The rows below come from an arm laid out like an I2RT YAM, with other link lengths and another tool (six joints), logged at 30 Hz.
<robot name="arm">
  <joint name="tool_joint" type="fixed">
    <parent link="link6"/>
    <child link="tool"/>
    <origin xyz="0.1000 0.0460 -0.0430" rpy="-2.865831 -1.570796 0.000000"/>
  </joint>
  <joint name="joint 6" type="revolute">
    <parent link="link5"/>
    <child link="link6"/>
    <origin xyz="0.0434 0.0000 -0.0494" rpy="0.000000 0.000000 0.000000"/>
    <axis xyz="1 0 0"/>
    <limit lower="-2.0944" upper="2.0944"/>
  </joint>
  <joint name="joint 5" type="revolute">
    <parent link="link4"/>
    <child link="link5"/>
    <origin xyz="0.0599 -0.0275 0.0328" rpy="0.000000 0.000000 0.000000"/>
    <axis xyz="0 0 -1"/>
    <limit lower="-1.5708" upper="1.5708"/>
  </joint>
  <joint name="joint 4" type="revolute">
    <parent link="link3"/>
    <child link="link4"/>
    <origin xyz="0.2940 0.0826 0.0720" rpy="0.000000 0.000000 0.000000"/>
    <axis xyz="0 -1 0"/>
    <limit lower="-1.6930" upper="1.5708"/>
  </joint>
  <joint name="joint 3" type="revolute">
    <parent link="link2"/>
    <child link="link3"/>
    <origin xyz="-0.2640 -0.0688 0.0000" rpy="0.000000 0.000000 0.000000"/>
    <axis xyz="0 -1 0"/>
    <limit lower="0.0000" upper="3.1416"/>
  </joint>
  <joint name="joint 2" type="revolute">
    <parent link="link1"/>
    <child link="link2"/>
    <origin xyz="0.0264 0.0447 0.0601" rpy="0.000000 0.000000 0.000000"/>
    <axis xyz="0 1 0"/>
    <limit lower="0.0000" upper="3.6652"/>
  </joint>
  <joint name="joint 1" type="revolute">
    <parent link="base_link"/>
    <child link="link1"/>
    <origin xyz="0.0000 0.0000 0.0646" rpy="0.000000 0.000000 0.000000"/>
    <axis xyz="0 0 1"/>
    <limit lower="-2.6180" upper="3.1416"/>
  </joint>
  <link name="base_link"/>
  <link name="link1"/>
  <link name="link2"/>
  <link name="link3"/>
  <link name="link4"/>
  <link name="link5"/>
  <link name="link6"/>
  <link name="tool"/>
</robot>
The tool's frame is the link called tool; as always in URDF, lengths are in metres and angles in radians.
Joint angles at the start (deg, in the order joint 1, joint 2, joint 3, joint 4, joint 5, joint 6): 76.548 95.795 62.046 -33.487 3.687 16.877
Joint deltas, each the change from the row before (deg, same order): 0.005 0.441 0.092 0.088 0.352 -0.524; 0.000 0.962 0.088 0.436 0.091 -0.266; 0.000 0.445 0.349 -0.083 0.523 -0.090; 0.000 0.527 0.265 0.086 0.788 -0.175; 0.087 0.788 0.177 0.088 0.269 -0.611; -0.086 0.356 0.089 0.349 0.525 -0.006; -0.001 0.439 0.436 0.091 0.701 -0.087; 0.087 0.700 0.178 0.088 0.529 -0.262; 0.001 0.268 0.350 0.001 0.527 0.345; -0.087 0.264 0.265 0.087 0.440 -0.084; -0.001 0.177 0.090 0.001 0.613 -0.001; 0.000 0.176 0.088 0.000 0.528 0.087; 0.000 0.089 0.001 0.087 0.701 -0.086
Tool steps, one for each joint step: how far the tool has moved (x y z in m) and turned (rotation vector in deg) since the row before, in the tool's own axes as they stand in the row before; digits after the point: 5 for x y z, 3 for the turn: -0.00062 0.00182 0.00204 -0.410 -0.292 -0.485; -0.00109 0.00173 0.00497 -0.209 -0.460 -0.179; 0.00102 0.00146 0.00139 -0.552 -0.054 -0.092; 0.00086 0.00243 0.00225 -0.806 -0.006 -0.196; -0.00161 0.00156 0.00360 -0.366 -0.616 -0.597; 0.00125 0.00205 0.00203 -0.517 0.231 0.020; 0.00234 0.00156 0.00141 -0.654 0.237 -0.146; -0.00094 0.00173 0.00334 -0.589 -0.375 -0.306; 0.00220 0.00076 0.00072 -0.487 0.305 0.283; 0.00175 0.00150 0.00087 -0.435 0.191 -0.045; 0.00043 0.00167 0.00085 -0.614 0.071 -0.034; 0.00042 0.00138 0.00085 -0.532 0.072 0.055; 0.00039 0.00194 0.00071 -0.677 0.152 -0.133
